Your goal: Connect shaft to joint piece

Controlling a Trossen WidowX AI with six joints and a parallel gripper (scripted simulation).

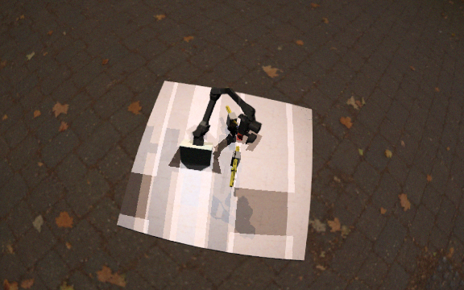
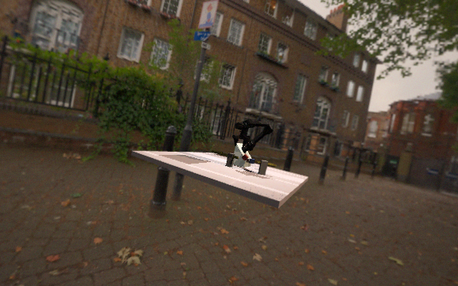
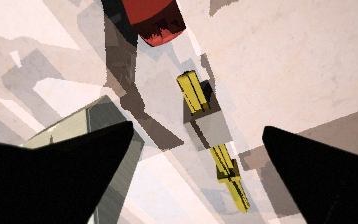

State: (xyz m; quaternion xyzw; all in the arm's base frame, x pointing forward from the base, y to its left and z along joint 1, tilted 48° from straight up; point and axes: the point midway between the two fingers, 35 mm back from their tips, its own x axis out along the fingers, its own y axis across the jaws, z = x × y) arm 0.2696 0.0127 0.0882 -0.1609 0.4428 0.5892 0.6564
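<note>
Now: gripper tip 9 cm to the right of the red square joint piece and 8 cm above it.
</note>
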